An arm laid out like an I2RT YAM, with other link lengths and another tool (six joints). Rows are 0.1 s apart.
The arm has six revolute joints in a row. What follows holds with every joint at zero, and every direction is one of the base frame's. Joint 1 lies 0.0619 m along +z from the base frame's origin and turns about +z. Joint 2 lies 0.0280 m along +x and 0.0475 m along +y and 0.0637 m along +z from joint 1 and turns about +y. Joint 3 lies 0.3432 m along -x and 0.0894 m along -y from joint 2 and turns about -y. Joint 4 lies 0.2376 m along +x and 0.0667 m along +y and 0.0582 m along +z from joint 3 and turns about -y. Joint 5 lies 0.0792 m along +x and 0.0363 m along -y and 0.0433 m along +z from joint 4 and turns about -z. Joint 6 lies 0.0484 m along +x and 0.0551 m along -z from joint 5 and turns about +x. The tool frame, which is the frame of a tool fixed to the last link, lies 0.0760 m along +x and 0.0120 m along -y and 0.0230 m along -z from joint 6; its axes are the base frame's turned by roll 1.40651, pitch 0.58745 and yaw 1.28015 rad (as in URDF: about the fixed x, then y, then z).
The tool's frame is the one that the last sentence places.
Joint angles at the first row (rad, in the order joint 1, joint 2, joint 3, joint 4, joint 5, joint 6):
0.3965 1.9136 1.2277 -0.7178 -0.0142 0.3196
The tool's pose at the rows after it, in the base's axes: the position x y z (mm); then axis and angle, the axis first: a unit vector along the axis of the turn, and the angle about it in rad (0 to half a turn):
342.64, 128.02, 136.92, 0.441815, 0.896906, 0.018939, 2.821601
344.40, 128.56, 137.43, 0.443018, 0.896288, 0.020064, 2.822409
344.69, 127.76, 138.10, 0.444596, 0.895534, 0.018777, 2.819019
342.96, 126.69, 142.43, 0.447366, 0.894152, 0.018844, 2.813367
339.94, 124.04, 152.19, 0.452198, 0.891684, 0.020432, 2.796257
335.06, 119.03, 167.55, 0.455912, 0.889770, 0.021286, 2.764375
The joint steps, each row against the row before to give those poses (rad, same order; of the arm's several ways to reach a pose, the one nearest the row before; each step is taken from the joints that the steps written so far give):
-0.0025 0.0067 0.0130 0.0017 -0.0031 0.0069
-0.0013 0.0035 0.0077 -0.0027 -0.0022 0.0014
-0.0010 -0.0012 0.0010 -0.0016 0.0042 0.0021
0.0002 -0.0131 -0.0004 -0.0081 0.0046 0.0057
-0.0002 -0.0295 -0.0007 -0.0140 0.0113 0.0081
0.0001 -0.0463 0.0004 -0.0237 0.0234 0.0038

